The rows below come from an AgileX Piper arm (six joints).
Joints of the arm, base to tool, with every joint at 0 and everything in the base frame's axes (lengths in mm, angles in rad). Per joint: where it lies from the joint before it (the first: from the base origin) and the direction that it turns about. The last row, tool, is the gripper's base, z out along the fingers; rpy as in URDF.
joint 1: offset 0.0 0.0 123.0 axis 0 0 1
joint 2: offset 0.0 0.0 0.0 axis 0 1 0
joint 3: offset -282.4 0.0 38.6 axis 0 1 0
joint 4: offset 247.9 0.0 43.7 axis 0.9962 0 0.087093
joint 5: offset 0.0 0.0 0.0 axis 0 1 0
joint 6: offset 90.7 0.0 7.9 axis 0.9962 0 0.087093
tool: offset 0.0 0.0 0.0 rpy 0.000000 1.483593 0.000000
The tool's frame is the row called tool.
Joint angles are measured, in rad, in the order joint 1, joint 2, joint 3, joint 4, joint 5, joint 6. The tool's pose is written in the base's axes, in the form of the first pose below.
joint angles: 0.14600, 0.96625, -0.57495, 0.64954, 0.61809, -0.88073
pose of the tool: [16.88, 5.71, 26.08], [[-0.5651, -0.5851, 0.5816], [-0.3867, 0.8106, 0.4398], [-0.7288, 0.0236, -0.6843]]
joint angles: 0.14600, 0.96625, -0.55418, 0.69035, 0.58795, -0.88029
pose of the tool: [16.87, 5.73, 25.70], [[-0.5779, -0.5599, 0.5937], [-0.3447, 0.8269, 0.4443], [-0.7397, 0.0521, -0.6709]]
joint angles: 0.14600, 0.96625, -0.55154, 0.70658, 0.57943, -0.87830
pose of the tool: [16.91, 5.76, 25.70], [[-0.5811, -0.5502, 0.5996], [-0.3266, 0.8325, 0.4475], [-0.7454, 0.0642, -0.6635]]
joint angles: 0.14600, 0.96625, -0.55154, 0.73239, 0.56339, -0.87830
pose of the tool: [17.04, 5.79, 25.84], [[-0.5802, -0.5355, 0.6137], [-0.2990, 0.8409, 0.4512], [-0.7576, 0.0783, -0.6480]]
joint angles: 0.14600, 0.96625, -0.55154, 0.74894, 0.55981, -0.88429
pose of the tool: [17.07, 5.84, 25.90], [[-0.5789, -0.5326, 0.6174], [-0.2881, 0.8419, 0.4562], [-0.7628, 0.0862, -0.6408]]
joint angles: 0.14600, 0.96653, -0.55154, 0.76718, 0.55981, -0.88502
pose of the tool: [17.08, 5.91, 25.96], [[-0.5823, -0.5279, 0.6183], [-0.2723, 0.8432, 0.4635], [-0.7660, 0.1015, -0.6347]]
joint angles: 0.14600, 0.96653, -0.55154, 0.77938, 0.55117, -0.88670
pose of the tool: [17.15, 5.91, 26.03], [[-0.5803, -0.5212, 0.6258], [-0.2601, 0.8468, 0.4640], [-0.7717, 0.1065, -0.6270]]
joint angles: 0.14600, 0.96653, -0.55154, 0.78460, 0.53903, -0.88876
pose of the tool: [17.24, 5.87, 26.09], [[-0.5754, -0.5149, 0.6354], [-0.2535, 0.8509, 0.4600], [-0.7776, 0.1036, -0.6202]]
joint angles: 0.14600, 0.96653, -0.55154, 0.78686, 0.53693, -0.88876
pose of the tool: [17.25, 5.87, 26.10], [[-0.5750, -0.5132, 0.6371], [-0.2509, 0.8519, 0.4598], [-0.7787, 0.1046, -0.6186]]
